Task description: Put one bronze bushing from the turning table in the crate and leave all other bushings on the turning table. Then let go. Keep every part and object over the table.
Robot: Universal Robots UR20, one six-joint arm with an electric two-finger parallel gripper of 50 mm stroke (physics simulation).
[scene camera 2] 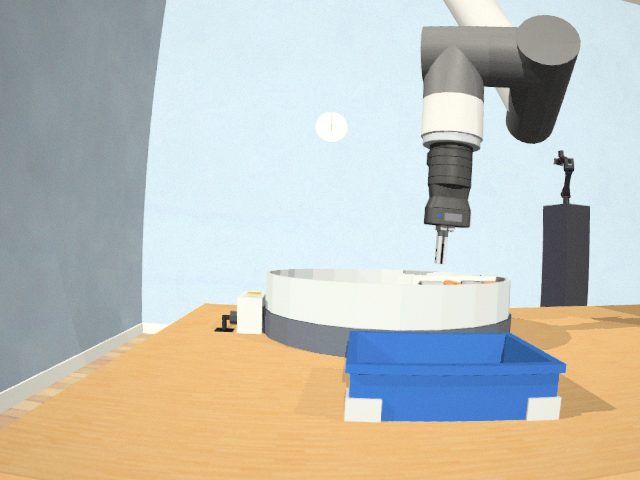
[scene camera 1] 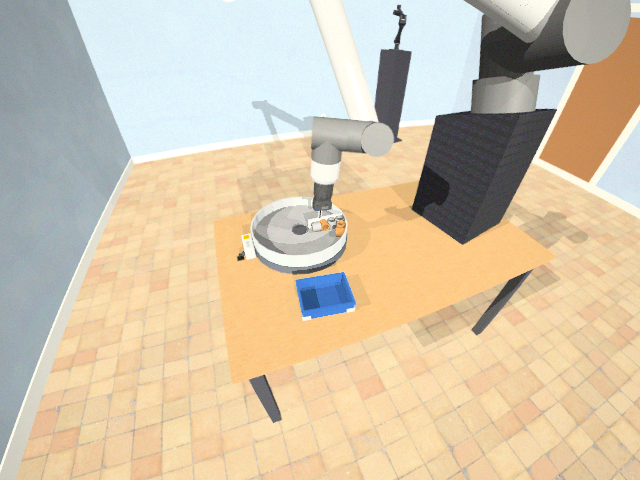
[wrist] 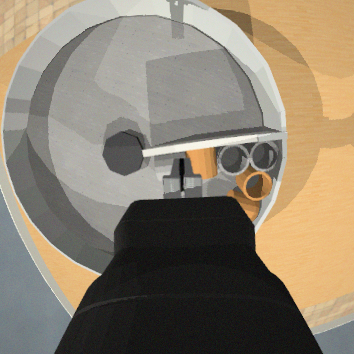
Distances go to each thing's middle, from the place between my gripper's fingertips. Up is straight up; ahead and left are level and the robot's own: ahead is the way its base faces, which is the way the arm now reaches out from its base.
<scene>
Now: the grey turning table (scene camera 2: 314,309) 9 cm ahead of my hand, 7 cm below it and 4 cm to the right of it. The rest, counted from my hand: blue crate (scene camera 2: 394,376): 30 cm to the left, 17 cm ahead, 10 cm below.
</scene>
